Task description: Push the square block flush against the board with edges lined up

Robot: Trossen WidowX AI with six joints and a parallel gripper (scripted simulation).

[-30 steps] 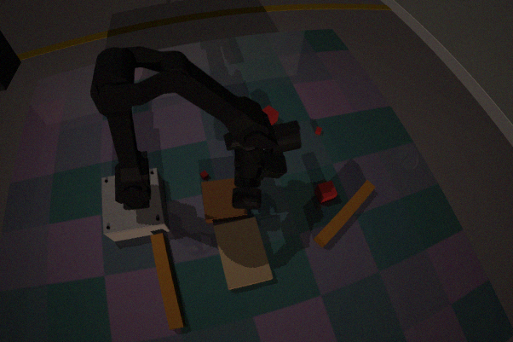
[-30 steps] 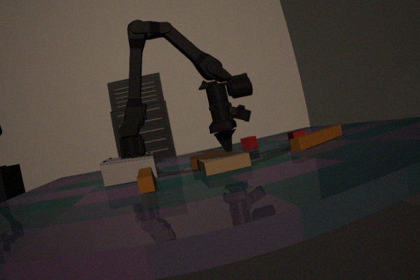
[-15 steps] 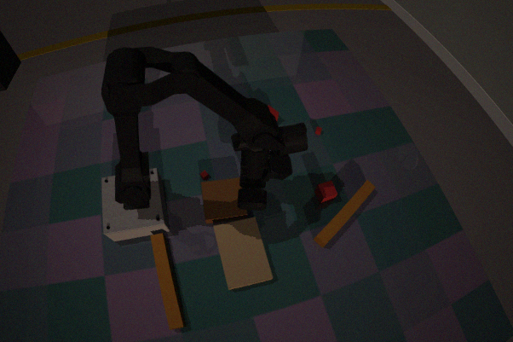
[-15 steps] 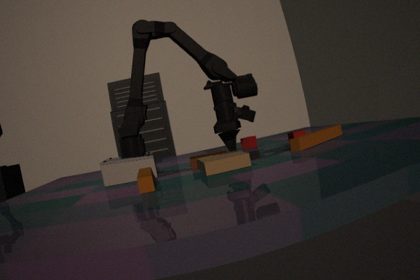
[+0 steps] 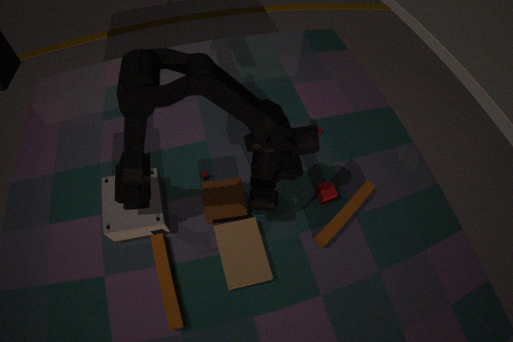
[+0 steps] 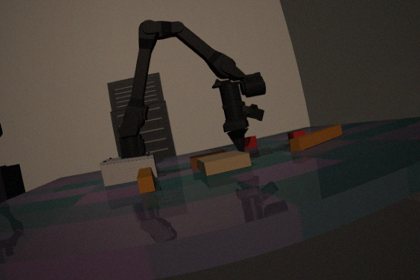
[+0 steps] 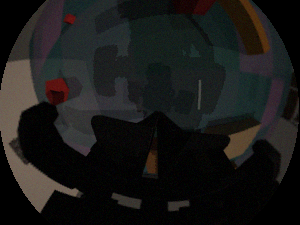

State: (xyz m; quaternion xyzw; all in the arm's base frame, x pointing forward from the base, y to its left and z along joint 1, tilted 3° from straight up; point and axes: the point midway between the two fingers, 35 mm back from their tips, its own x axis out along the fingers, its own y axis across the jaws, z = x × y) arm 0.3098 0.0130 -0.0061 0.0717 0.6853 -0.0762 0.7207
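Right now the tan board is 17 cm to the right of my gripper tip, 8 cm behind it and 1 cm above it. The rest, counted from my gripper tip: brown square block: 10 cm behind, 3 cm to the right, 1 cm above.
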